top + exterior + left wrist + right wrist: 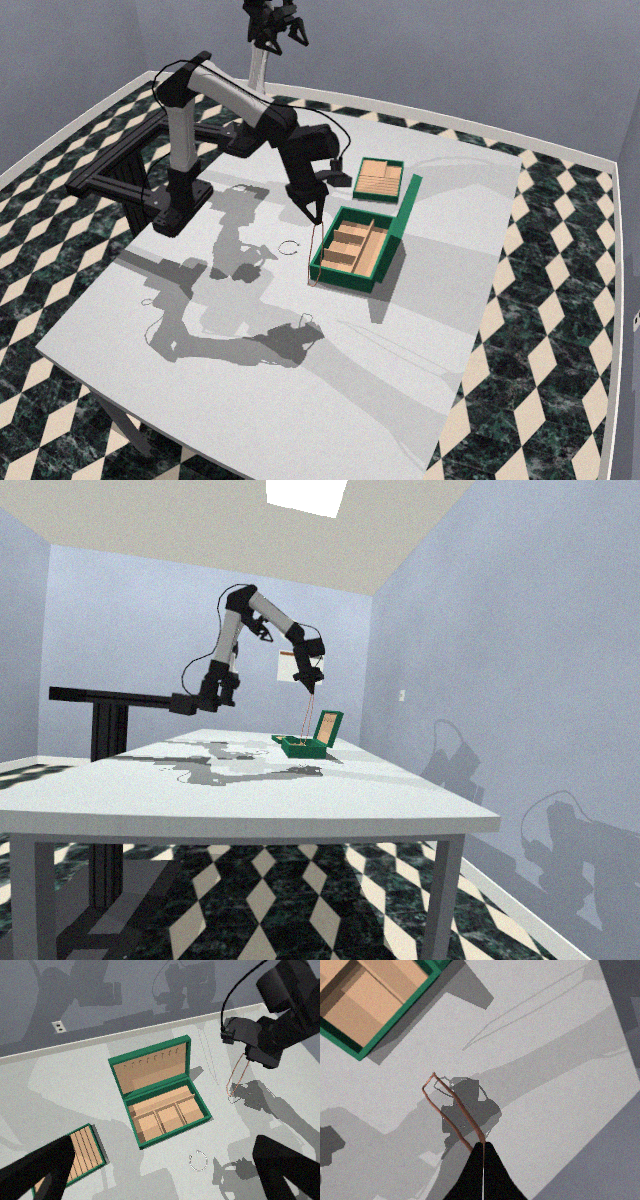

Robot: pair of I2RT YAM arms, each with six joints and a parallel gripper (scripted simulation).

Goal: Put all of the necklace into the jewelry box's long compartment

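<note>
My right gripper is now 40 mm short of the green jewelry box, 220 mm to the right of it and 180 mm above it. The rest, counted from my right hand: green tray (40 mm behind, 580 mm to the left, 280 mm below); silver bangle (50 mm behind, 130 mm to the right, 290 mm below).
</note>
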